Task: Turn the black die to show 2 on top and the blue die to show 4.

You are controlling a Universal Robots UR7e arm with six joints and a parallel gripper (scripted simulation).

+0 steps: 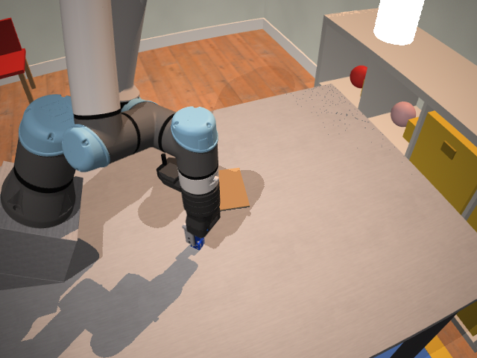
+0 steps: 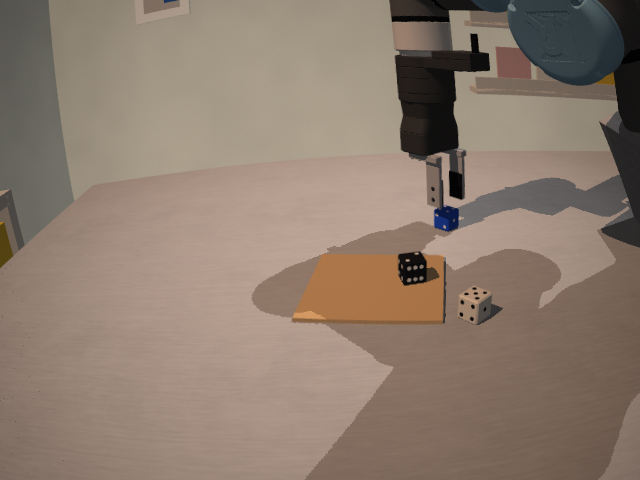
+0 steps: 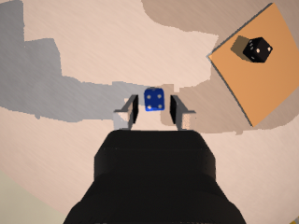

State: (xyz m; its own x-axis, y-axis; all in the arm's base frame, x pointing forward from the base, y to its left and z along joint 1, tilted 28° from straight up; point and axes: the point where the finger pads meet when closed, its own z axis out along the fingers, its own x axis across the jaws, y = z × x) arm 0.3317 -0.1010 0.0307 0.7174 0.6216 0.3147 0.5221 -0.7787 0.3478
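Right now the blue die is 40 mm below my hand. From my hand the other things lie so: white die 220 mm to the left, 40 mm below, 20 mm ahead; then black die 140 mm to the left, 70 mm ahead, 40 mm below; then orange mat 140 mm to the left, 110 mm ahead, 50 mm below.
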